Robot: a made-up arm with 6 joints.
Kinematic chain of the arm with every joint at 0, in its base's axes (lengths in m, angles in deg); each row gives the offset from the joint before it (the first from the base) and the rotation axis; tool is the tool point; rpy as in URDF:
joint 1: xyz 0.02 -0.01 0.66 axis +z
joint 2: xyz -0.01 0 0 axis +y
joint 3: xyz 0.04 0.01 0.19 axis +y
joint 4: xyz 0.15 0 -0.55 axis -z
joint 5: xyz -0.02 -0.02 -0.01 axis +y
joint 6: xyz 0.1 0 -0.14 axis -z
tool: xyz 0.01 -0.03 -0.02 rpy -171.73 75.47 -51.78
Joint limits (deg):
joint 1: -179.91..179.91
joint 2: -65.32..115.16
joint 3: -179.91..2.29
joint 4: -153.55..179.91
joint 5: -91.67..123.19
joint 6: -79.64..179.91
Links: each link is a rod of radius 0.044 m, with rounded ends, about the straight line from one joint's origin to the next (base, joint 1, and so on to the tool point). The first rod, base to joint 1, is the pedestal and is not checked.
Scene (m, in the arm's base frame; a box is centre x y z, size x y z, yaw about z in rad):
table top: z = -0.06
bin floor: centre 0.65 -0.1 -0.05 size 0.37 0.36 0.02 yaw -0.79
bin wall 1: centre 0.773 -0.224 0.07 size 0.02 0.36 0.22 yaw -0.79
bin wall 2: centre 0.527 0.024 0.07 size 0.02 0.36 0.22 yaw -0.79
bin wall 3: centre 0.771 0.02 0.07 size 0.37 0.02 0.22 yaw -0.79
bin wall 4: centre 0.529 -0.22 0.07 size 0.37 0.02 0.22 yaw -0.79
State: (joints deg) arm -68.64 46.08 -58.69 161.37 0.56 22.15
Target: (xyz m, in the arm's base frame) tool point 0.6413 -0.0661 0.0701
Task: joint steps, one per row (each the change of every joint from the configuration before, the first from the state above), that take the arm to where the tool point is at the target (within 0.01 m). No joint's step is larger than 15 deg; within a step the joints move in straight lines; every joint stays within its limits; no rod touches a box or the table.
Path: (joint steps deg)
1: 11.49 -1.13 -12.60 5.03 4.62 -2.04
2: 11.49 -1.14 -12.59 5.04 4.61 -2.04
3: 11.49 -1.13 -12.60 5.03 4.62 -2.04
4: 13.73 -0.52 9.02 -3.44 -4.00 -11.86
5: 13.74 -0.52 9.03 -3.44 -4.01 -11.86
6: -2.11 13.33 -6.93 -1.15 11.11 14.24
7: -2.10 13.34 -6.92 -1.14 11.10 14.25

